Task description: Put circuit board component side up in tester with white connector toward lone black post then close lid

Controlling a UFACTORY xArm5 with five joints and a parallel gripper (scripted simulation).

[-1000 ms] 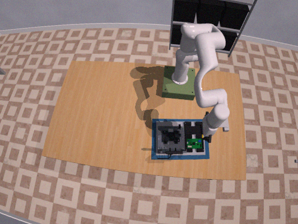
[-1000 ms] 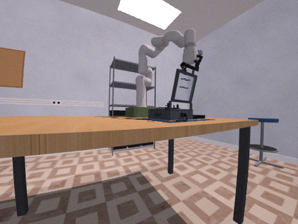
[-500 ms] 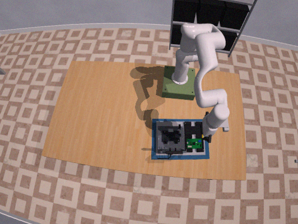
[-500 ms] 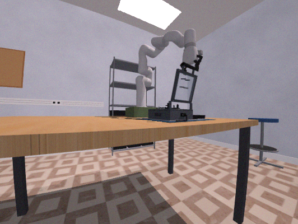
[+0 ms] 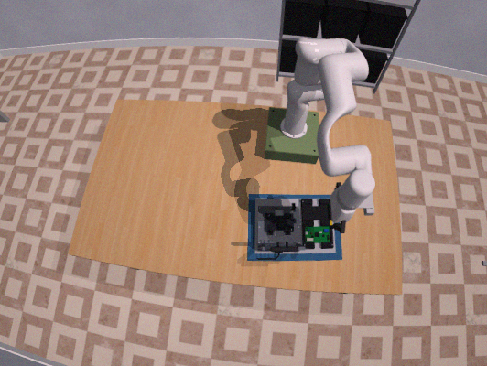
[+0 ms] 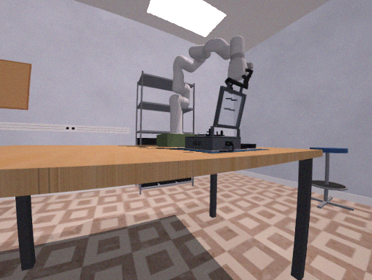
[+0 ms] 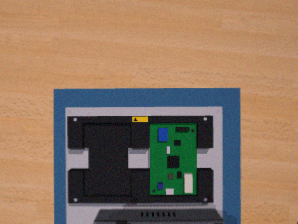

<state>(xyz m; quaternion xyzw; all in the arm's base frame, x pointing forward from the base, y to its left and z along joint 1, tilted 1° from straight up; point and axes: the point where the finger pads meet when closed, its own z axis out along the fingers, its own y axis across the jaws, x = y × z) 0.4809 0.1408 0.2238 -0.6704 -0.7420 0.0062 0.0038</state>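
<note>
The green circuit board is 290 mm below my hand. The rest, counted from my hand: tester lid: 160 mm to the right, 130 mm below, 100 mm ahead; then tester: 200 mm below, 130 mm to the right, 10 mm ahead.
</note>
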